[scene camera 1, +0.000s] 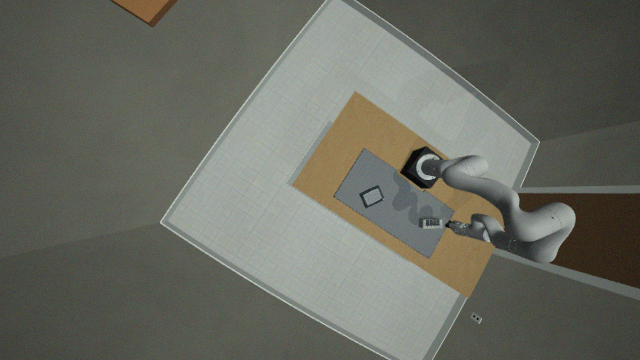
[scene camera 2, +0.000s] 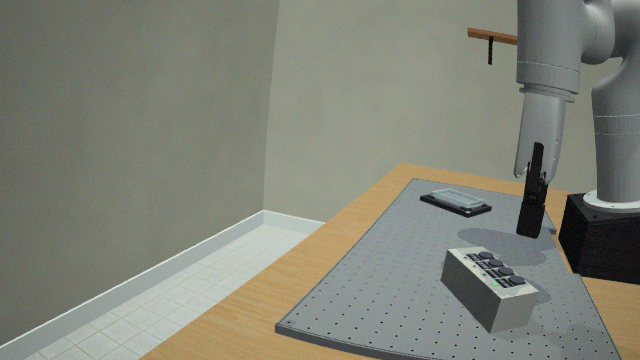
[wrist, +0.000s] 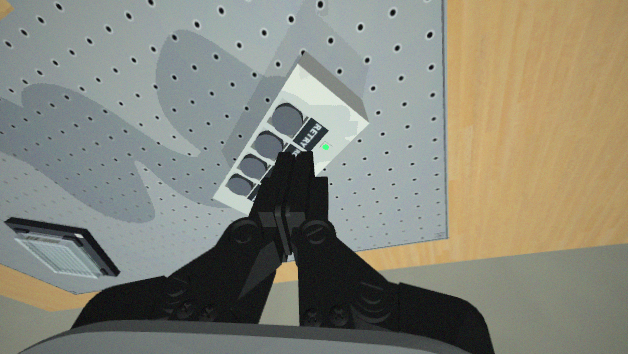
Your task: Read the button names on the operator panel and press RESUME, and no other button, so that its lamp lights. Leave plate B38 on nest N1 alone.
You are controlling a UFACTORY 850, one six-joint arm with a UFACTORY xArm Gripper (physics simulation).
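Observation:
The operator panel (scene camera 1: 431, 227) (scene camera 2: 470, 291) (wrist: 330, 97) is a pale box with several round dark buttons in a row. In the wrist view the label RETRY (wrist: 311, 134) reads beside the end button (wrist: 287, 119), and a green lamp (wrist: 325, 147) (scene camera 2: 495, 284) is lit by that label. The neighbouring label is mostly covered by the fingers, so RESUME cannot be read. My gripper (scene camera 1: 448, 224) (scene camera 2: 528, 236) (wrist: 299, 174) is shut and empty, raised above the panel's level, apart from the buttons. A pale plate (scene camera 1: 371, 196) (scene camera 2: 456, 198) (wrist: 60, 256) sits on a dark nest (scene camera 2: 468, 214) (wrist: 103, 253); its name is unreadable.
The panel and nest stand on a grey perforated board (scene camera 1: 400, 227) (scene camera 2: 350, 300) (wrist: 400, 200) on the wooden table (scene camera 1: 345, 125) (scene camera 2: 240, 310) (wrist: 525, 125). The arm's black base block (scene camera 1: 412, 170) (scene camera 2: 595, 250) stands beside the board.

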